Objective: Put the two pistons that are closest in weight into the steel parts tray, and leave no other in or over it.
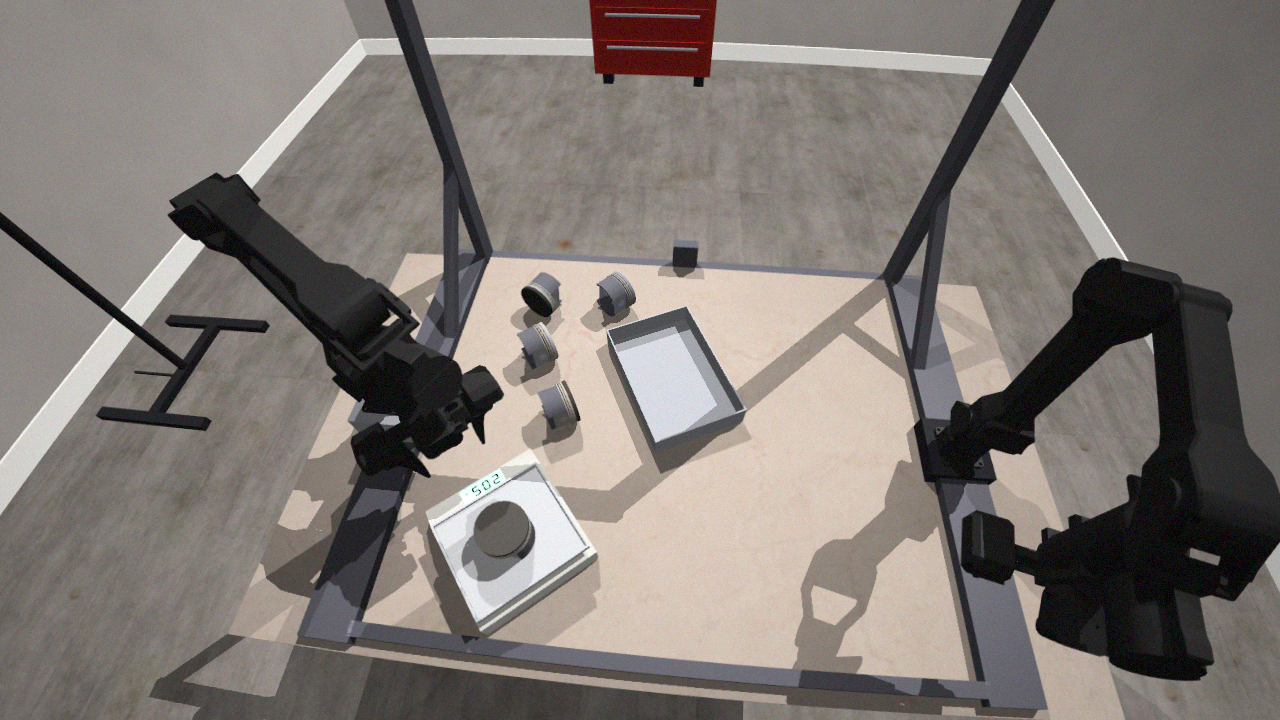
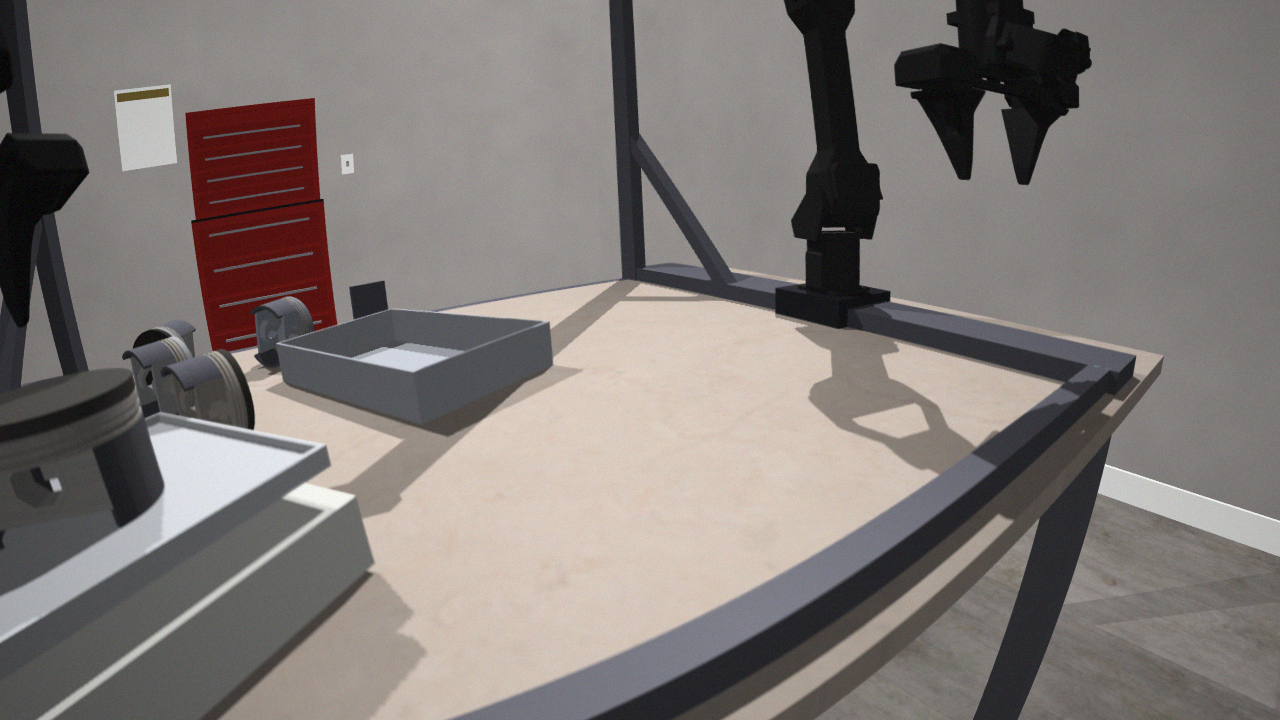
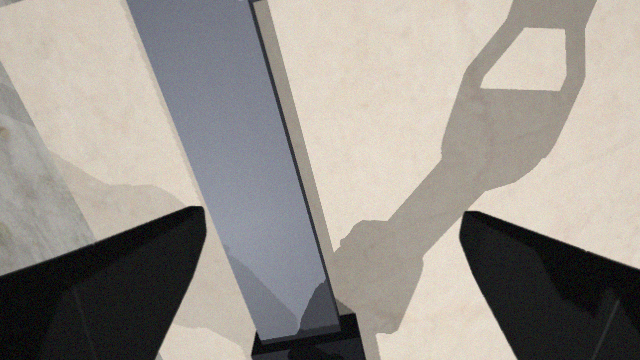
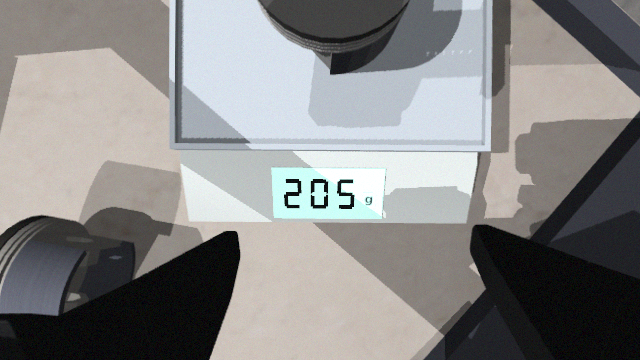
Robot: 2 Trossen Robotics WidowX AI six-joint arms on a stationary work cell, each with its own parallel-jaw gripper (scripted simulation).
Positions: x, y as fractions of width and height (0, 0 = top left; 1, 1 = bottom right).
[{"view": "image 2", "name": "left gripper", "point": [0.78, 0.25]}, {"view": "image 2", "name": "steel parts tray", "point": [0.40, 0.49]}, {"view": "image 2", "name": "scale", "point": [0.15, 0.89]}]
